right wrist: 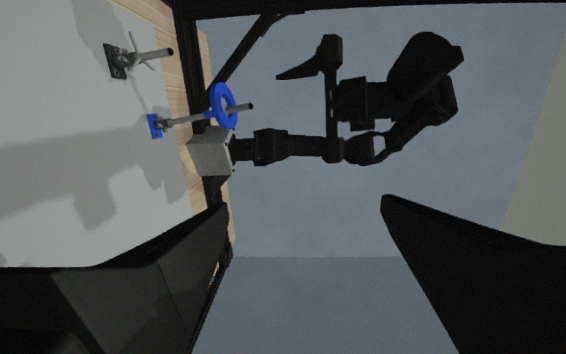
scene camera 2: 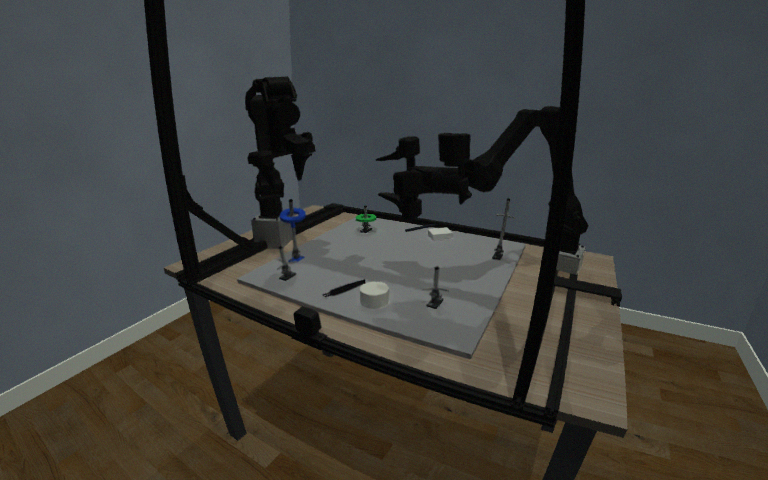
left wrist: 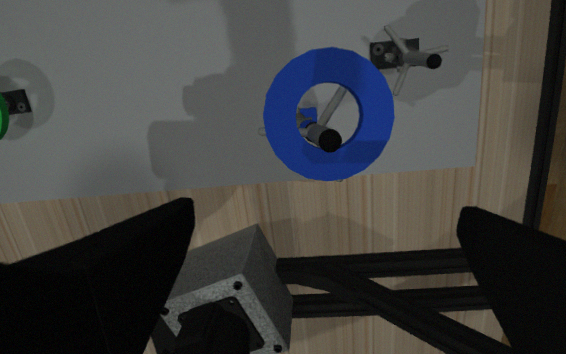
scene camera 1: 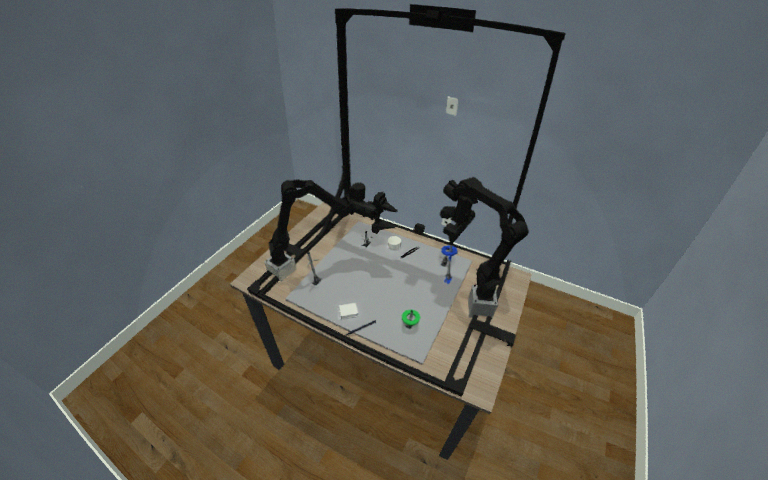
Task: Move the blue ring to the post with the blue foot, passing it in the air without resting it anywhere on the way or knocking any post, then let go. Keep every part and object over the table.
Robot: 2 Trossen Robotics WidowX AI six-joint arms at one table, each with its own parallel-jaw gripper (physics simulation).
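Seen in the pictures: left gripper, between the fingertips: (right wrist: 277, 107) (scene camera 2: 286, 184) (left wrist: 325, 215) (scene camera 1: 455, 238); right gripper, between the fingertips: (right wrist: 304, 206) (scene camera 2: 377, 177) (scene camera 1: 396, 219); left arm's base, origin of its link: (right wrist: 233, 149) (scene camera 2: 271, 215) (left wrist: 221, 329) (scene camera 1: 484, 294); right arm's base, origin of its link: (scene camera 2: 566, 248) (scene camera 1: 279, 260).
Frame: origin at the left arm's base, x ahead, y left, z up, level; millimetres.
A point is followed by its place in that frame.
Observation:
The blue ring (scene camera 1: 444, 252) {x 179, y -153, z 68 mm} (scene camera 2: 284, 215) {x 140, y -190, z 66 mm} (left wrist: 280, 115) {x 170, y -153, z 69 mm} (right wrist: 216, 102) {x 185, y -192, z 61 mm} is around the upper part of the post with the blue foot (scene camera 1: 448, 279) {x 140, y -135, z -75 mm} (scene camera 2: 294, 240) {x 147, y -157, z -19 mm} (left wrist: 309, 114) {x 141, y -157, z -80 mm} (right wrist: 187, 119) {x 151, y -155, z -10 mm}. The post tip shows through the ring's hole, and in the right wrist view a blue collar sits on the post at the ring. The post stands upright. My left gripper (scene camera 2: 286, 186) {x 142, y -164, z 144 mm} (left wrist: 325, 215) {x 142, y -164, z 144 mm} (right wrist: 277, 107) {x 142, y -164, z 144 mm} is open and above the ring, apart from it. My right gripper (scene camera 1: 394, 219) {x 397, y -207, z 176 mm} (scene camera 2: 378, 177) {x 397, y -207, z 176 mm} (right wrist: 304, 206) {x 397, y -207, z 176 mm} is open and empty, high over the mat.
A dark-footed post (scene camera 2: 286, 275) {x 159, y -259, z -76 mm} (left wrist: 395, 53) {x 161, y -246, z -60 mm} (right wrist: 115, 61) {x 165, y -252, z -76 mm} stands close by. A green ring (scene camera 1: 404, 320) {x 315, y 146, z -36 mm} (scene camera 2: 359, 218) {x 274, y 106, z -34 mm} is around a short post. Other posts (scene camera 2: 502, 229) {x 727, y -40, z 2 mm} (scene camera 2: 435, 283) {x 545, y -323, z -34 mm} stand farther off. A white cylinder (scene camera 1: 394, 242) {x 408, y -318, z -50 mm} (scene camera 2: 374, 295) {x 415, y -365, z -51 mm}, white block (scene camera 1: 348, 310) {x 544, y 111, z -65 mm} (scene camera 2: 440, 233) {x 547, y 82, z -65 mm} and dark tools lie around.

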